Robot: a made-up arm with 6 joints. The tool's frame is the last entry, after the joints.
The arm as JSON. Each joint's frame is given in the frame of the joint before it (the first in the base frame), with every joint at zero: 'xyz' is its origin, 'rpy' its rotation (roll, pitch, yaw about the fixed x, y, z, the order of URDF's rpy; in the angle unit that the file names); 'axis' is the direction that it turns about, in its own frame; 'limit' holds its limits. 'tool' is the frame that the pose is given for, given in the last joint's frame.
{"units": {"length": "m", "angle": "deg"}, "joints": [
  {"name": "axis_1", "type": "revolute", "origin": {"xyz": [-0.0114, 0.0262, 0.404], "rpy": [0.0, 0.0, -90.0]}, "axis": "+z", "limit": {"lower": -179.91, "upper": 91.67}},
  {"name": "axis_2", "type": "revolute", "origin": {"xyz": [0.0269, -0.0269, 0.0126], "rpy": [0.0, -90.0, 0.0]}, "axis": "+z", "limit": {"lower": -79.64, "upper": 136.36}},
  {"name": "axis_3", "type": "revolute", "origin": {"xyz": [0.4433, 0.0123, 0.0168], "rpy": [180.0, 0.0, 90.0]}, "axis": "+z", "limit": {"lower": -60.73, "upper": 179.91}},
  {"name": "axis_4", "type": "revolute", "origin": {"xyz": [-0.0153, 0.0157, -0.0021], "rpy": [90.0, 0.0, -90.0]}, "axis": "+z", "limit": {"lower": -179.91, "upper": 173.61}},
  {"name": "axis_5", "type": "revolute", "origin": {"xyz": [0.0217, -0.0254, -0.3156], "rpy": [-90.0, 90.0, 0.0]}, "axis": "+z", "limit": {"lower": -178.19, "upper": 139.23}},
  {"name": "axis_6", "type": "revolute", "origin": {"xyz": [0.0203, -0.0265, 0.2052], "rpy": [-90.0, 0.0, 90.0]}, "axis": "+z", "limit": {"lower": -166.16, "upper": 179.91}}
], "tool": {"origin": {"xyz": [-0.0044, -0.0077, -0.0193], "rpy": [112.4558, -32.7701, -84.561]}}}
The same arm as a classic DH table. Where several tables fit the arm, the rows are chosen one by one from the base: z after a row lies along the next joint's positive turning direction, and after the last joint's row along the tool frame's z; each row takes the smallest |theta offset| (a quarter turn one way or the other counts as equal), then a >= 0, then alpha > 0; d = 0 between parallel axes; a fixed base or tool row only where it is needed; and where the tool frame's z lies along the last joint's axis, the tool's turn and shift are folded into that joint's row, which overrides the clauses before.
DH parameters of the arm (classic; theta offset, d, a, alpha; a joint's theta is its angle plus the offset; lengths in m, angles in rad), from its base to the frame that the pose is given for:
base (fixed): -1.1604 0 -0.0286 0
axis_1: 1.1604 0.4166 -0.0269 -1.5708
axis_2: -1.5431 0 0.4435 3.1416
axis_3: 0.0277 0.008 0.0157 -1.5708
axis_4: 0 -0.3003 -0.0217 1.5708
axis_5: 0 0.1798 -0.0265 -1.5708
axis_6: -1.2558 -0.0374 0.006 1.8978
tool (fixed): 0.6084 0.0069 0 0
Joint limits (rad, base to tool): -3.14..1.5999 -1.39..2.3799 -1.0599..3.14 -3.14..3.0301 -3.11..2.43 -2.9..3.14

